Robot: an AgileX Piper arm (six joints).
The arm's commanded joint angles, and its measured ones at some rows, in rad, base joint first. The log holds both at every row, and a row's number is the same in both.
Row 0, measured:
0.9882, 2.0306, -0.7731, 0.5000, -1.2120, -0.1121
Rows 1 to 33, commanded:
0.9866, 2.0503, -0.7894, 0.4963, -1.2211, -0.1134
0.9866, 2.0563, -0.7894, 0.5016, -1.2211, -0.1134
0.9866, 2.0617, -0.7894, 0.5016, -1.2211, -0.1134
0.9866, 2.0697, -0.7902, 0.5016, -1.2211, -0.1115
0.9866, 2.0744, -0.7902, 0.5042, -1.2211, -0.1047
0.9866, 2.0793, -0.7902, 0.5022, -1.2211, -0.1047
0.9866, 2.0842, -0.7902, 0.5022, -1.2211, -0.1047
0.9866, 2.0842, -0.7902, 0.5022, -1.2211, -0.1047
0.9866, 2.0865, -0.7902, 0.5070, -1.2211, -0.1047
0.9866, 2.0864, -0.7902, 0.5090, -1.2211, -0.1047
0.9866, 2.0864, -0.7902, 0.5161, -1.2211, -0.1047
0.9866, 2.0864, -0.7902, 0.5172, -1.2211, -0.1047
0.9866, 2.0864, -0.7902, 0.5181, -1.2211, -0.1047
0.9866, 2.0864, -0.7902, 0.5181, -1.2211, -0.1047
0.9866, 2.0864, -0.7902, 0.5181, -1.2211, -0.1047
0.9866, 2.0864, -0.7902, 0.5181, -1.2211, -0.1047
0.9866, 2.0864, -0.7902, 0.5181, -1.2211, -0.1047
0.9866, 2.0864, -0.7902, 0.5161, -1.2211, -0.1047
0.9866, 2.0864, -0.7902, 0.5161, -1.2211, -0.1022
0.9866, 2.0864, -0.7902, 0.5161, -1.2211, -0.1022
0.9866, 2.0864, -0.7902, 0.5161, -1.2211, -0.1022
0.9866, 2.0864, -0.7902, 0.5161, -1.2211, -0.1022
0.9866, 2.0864, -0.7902, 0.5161, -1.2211, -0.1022
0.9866, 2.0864, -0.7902, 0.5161, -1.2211, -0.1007
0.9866, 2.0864, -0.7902, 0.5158, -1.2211, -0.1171
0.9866, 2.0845, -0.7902, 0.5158, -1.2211, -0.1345
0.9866, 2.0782, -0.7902, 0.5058, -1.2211, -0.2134
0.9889, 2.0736, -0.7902, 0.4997, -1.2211, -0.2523
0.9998, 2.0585, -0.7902, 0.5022, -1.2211, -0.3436
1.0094, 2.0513, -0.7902, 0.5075, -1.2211, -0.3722
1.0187, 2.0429, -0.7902, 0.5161, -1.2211, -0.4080
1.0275, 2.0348, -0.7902, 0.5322, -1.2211, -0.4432
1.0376, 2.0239, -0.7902, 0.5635, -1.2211, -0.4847
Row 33, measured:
1.0062, 2.0706, -0.7882, 0.5124, -1.1982, -0.3264
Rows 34 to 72, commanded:
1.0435, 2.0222, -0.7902, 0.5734, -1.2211, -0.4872
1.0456, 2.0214, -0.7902, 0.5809, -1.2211, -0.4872
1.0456, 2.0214, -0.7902, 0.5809, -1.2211, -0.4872
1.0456, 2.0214, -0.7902, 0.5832, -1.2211, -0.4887
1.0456, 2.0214, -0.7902, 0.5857, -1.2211, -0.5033
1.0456, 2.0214, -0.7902, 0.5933, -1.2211, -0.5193
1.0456, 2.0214, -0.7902, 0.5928, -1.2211, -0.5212
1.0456, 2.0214, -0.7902, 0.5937, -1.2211, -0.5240
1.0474, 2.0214, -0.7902, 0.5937, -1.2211, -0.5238
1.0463, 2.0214, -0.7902, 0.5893, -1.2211, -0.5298
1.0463, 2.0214, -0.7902, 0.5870, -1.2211, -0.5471
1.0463, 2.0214, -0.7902, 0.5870, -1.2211, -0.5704
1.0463, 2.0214, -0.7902, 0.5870, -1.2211, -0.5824
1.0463, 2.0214, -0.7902, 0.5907, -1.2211, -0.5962
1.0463, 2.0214, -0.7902, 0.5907, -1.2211, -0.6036
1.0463, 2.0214, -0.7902, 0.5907, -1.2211, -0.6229
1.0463, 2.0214, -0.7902, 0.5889, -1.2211, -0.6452
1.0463, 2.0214, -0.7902, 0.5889, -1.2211, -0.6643
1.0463, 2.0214, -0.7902, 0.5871, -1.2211, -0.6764
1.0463, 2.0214, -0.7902, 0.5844, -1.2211, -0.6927
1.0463, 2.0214, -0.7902, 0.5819, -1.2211, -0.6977
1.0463, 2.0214, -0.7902, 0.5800, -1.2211, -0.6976
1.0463, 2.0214, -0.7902, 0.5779, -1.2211, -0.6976
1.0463, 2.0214, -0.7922, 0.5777, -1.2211, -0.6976
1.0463, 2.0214, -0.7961, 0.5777, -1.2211, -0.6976
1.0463, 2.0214, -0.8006, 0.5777, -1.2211, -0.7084
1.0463, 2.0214, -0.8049, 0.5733, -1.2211, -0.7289
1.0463, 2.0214, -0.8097, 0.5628, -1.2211, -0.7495
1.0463, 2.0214, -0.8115, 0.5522, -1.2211, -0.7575
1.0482, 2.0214, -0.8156, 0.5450, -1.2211, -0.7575
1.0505, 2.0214, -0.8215, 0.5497, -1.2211, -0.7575
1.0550, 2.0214, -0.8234, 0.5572, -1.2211, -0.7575
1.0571, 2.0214, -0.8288, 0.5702, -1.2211, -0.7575
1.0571, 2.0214, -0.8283, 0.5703, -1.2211, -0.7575
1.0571, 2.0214, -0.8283, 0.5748, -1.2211, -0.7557
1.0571, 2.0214, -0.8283, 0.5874, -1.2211, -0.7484
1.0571, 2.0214, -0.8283, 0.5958, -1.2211, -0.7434
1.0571, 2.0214, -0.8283, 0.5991, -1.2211, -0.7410
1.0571, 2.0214, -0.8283, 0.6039, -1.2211, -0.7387
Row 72, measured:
1.0571, 2.0437, -0.8160, 0.5903, -1.1389, -0.7352
